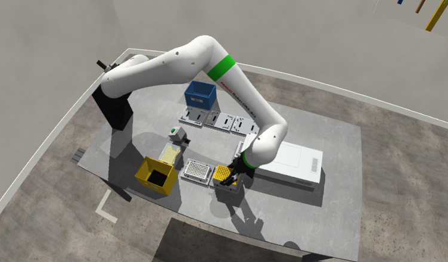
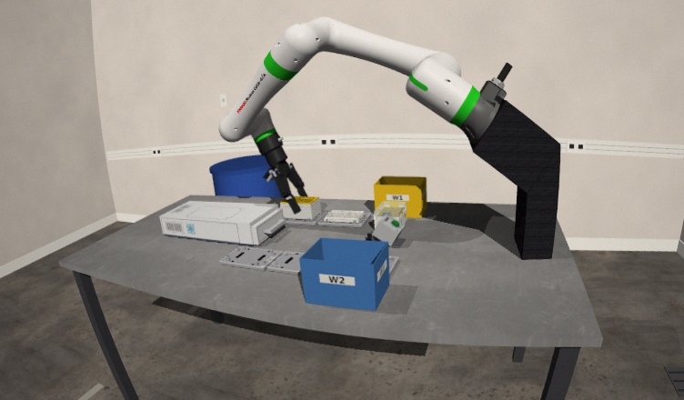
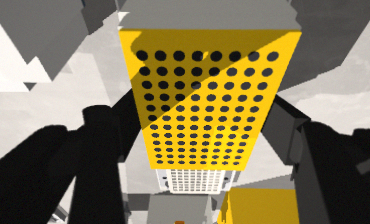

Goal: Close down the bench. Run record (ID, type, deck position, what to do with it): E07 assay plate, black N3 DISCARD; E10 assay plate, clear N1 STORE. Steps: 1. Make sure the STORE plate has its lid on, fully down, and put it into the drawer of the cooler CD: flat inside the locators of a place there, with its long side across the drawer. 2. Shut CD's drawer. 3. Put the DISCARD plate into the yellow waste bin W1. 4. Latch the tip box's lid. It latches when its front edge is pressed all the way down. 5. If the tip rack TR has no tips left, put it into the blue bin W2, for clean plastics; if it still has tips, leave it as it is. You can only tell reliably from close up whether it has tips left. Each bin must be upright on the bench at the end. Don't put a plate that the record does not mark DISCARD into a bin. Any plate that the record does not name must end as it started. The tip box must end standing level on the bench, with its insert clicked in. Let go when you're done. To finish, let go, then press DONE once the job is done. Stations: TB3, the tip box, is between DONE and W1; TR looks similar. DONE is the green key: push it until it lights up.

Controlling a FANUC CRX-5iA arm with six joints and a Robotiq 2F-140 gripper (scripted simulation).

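Right now my hand is 1 cm past the yellow tip rack TR and 1 cm above it. The rest, counted from my hand: clear lid 16 cm to the left, 16 cm ahead, 4 cm below; clear plate 16 cm to the left, 16 cm ahead, 5 cm below; white plate 17 cm behind, 5 cm below, 3 cm to the left.
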